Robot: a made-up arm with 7 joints.
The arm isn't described. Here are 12 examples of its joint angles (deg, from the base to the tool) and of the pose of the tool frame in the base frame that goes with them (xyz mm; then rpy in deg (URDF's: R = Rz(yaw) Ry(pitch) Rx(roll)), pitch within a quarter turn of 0, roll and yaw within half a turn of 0).
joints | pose
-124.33 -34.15 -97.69 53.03 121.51 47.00 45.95 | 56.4 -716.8 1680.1 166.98 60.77 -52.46
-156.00 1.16 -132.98 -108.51 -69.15 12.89 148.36 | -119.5 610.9 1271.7 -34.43 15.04 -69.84
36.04 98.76 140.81 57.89 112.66 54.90 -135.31 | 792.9 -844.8 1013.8 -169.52 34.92 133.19
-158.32 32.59 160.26 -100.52 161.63 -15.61 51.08 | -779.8 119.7 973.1 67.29 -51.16 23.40
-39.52 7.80 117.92 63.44 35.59 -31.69 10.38 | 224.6 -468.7 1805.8 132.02 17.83 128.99
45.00 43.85 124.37 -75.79 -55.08 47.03 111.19 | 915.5 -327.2 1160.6 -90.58 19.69 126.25
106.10 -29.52 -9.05 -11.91 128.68 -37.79 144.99 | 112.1 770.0 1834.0 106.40 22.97 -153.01
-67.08 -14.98 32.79 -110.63 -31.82 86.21 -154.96 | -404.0 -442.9 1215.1 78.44 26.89 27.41
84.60 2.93 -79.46 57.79 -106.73 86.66 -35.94 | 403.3 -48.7 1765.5 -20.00 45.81 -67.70
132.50 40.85 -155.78 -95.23 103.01 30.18 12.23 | -727.3 -474.7 861.7 -29.94 -25.88 82.16
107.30 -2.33 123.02 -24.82 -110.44 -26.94 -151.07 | 187.8 -157.8 2038.6 77.36 43.14 -119.36
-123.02 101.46 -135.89 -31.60 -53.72 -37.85 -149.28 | -382.6 1149.4 271.6 -29.01 -73.14 41.54
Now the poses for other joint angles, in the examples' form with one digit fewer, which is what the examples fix.
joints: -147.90 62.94 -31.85 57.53 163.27 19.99 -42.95
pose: -1041 483 930 163.9 -34.1 -40.0
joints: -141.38 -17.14 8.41 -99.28 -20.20 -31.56 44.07
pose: 631 -468 1147 -85.8 -28.3 124.1
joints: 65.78 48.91 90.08 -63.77 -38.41 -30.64 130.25
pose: 793 -450 1425 -73.3 46.2 -151.6
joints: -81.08 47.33 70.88 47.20 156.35 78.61 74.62
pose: 563 797 1527 93.7 42.2 -7.7
